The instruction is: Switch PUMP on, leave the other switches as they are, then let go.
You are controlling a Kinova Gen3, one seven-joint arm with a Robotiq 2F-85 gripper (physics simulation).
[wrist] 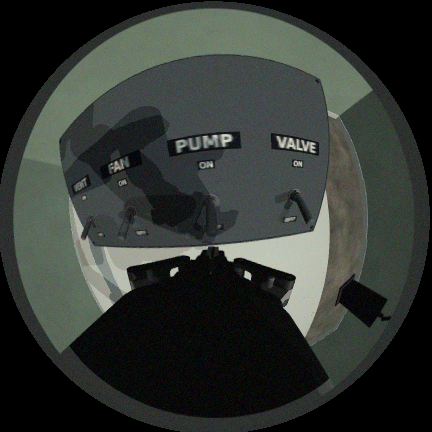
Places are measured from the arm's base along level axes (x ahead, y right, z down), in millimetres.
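Pixels of known places: gripper, between the fingertips: (212,253).
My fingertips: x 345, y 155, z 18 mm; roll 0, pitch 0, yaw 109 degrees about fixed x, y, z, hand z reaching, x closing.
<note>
For each thing: its top centre in the pictures, then the offset to it from my fingertips. "spot": a spot on its surface instead. Level surfaces: height alone.
- PUMP switch, a spot on its surface: (212,217) spot: dx +46, dy +15, dz -28 mm
- VALVE switch, a spot on its surface: (303,207) spot: dx +24, dy +127, dz -25 mm
- FAN switch, a spot on its surface: (126,224) spot: dx +71, dy -99, dz -22 mm
- VENT switch, a spot on its surface: (87,228) spot: dx +95, dy -216, dz -20 mm
- pale surface, height of its surface: dz +94 mm
The dark grey switch panel (250,95) fills the upper middle of the wrist view. The PUMP switch (212,217) sits below its PUMP label (204,143), its lever pointing down, away from the ON mark. The VALVE switch (303,207) is to the right, the FAN switch (126,224) to the left and the VENT switch (87,228) at the far left; their levers also point down. My gripper (212,253) is shut with nothing between the fingers. Its tips show just below the PUMP lever in the view; whether they touch it cannot be told.
A pale surface (295,255) lies below and behind the panel, with a brown surface (345,225) at its right. A black box-like object (363,301) stands at the lower right. Green walls surround the scene. The arm's shadow falls across the panel's left and middle.
</note>
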